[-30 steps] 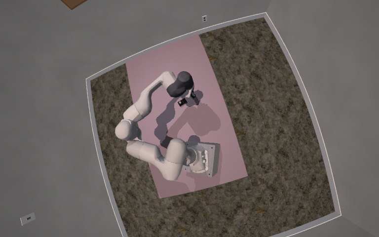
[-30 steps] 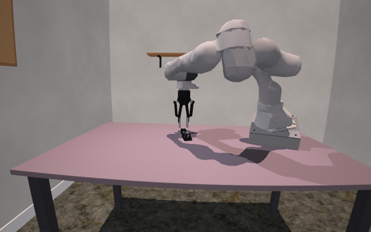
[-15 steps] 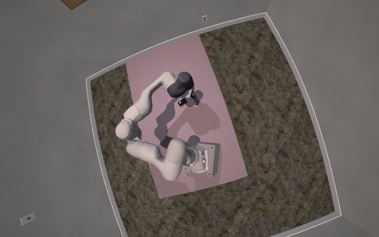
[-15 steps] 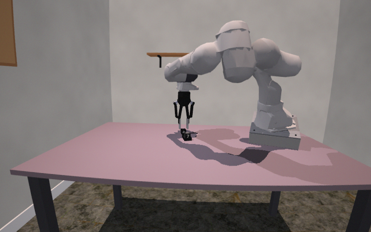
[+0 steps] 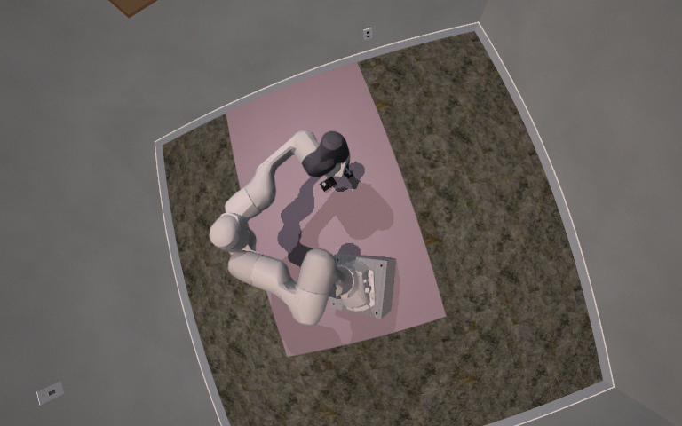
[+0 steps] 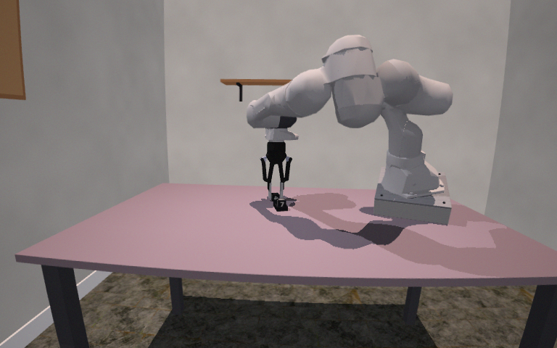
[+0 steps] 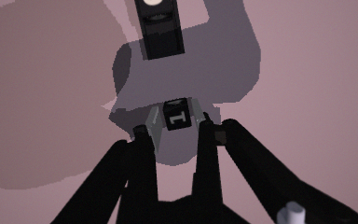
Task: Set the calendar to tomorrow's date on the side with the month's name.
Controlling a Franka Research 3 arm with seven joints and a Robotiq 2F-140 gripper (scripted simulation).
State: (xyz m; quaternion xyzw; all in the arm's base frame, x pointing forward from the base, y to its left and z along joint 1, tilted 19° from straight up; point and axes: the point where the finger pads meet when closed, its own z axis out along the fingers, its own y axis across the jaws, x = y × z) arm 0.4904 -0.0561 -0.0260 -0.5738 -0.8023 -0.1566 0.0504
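Now: the black digit cube 3 cm below my hand. From my hand the other things lie so: black calendar tray: 3 cm behind, 10 cm to the left, 4 cm below.
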